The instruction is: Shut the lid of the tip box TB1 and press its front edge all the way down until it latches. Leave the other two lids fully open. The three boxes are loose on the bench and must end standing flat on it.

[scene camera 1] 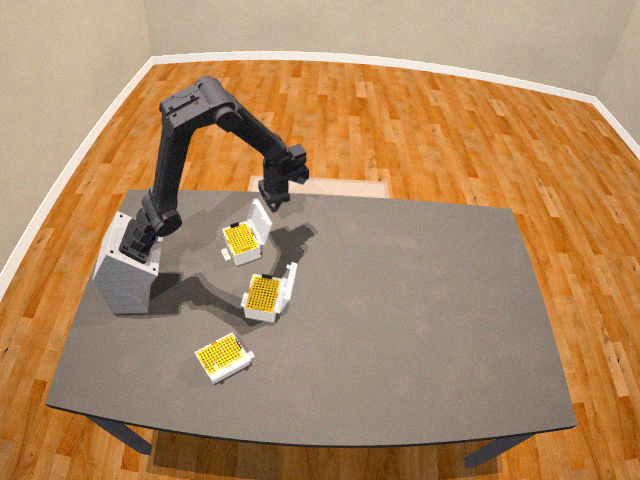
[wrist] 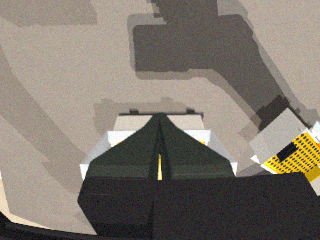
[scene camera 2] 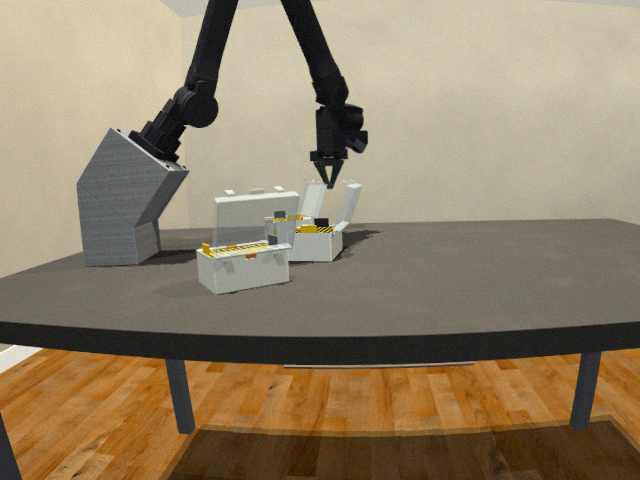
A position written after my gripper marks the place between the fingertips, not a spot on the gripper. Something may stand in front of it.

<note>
I see my gripper [scene camera 2: 329, 189], a rack [scene camera 1: 225, 351], a lid [scene camera 2: 311, 199], a lid [scene camera 2: 258, 223] and a lid [scene camera 2: 351, 195].
My gripper shows as well in the wrist view [wrist: 159, 120].
</note>
